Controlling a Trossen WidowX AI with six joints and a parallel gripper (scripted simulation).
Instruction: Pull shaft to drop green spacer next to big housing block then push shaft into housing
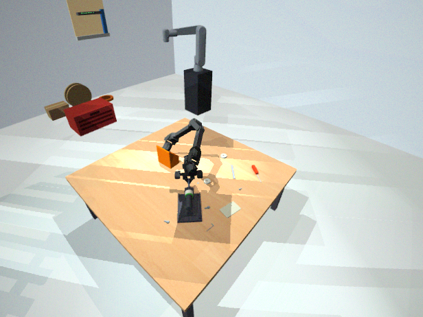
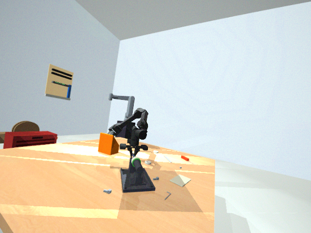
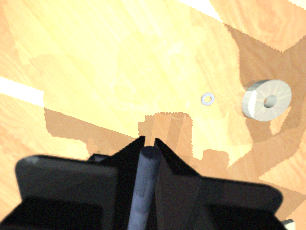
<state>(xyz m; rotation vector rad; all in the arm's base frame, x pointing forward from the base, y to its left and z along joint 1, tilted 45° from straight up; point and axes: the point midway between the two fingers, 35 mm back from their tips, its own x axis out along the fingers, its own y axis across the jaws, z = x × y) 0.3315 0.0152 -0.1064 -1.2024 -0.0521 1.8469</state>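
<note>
Now: gripper tip 50 mm short of the grey-blue shaft, 50 mm to the left of it and 30 mm below it. The rest, counted from my gripper tip: grey plate: 330 mm ahead, 60 mm to the left, 40 mm below; then white disc: 70 mm behind, 460 mm to the left, 40 mm below; then green spacer: 110 mm ahead, 100 mm to the right, 30 mm above.
</note>
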